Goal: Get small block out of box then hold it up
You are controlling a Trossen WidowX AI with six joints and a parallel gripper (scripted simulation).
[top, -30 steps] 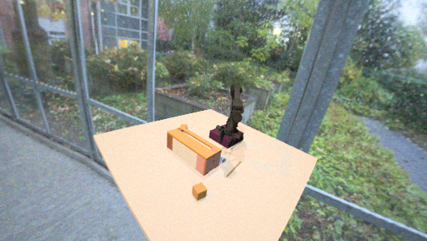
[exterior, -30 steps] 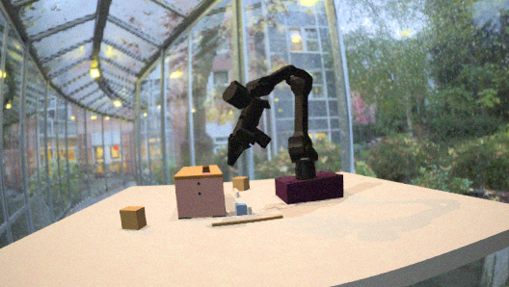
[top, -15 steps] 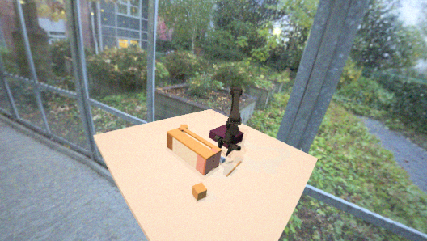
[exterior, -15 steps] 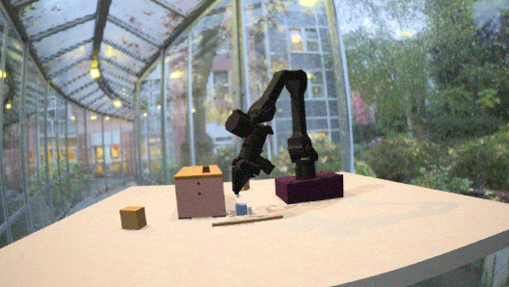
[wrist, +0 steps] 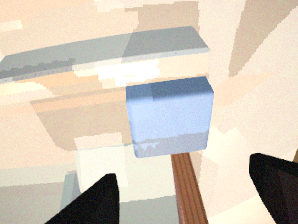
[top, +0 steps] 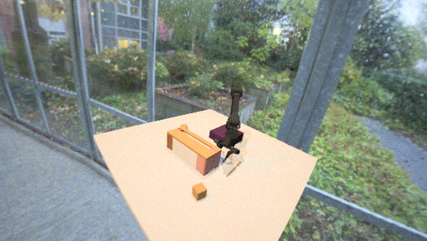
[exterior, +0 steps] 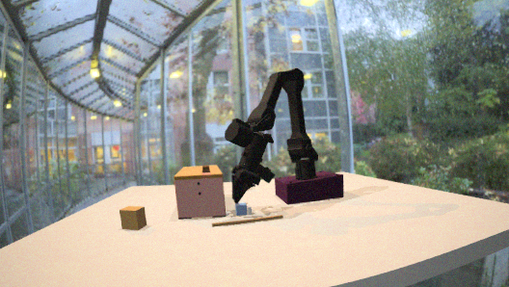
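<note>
The blue block lies 30 mm below my gripper tip and 20 mm behind it. Round my gripper tip: thin wooden stick (100 mm to the left, 40 mm below, 20 mm behind); then box (180 mm to the right, 60 mm ahead, 20 mm above).
</note>
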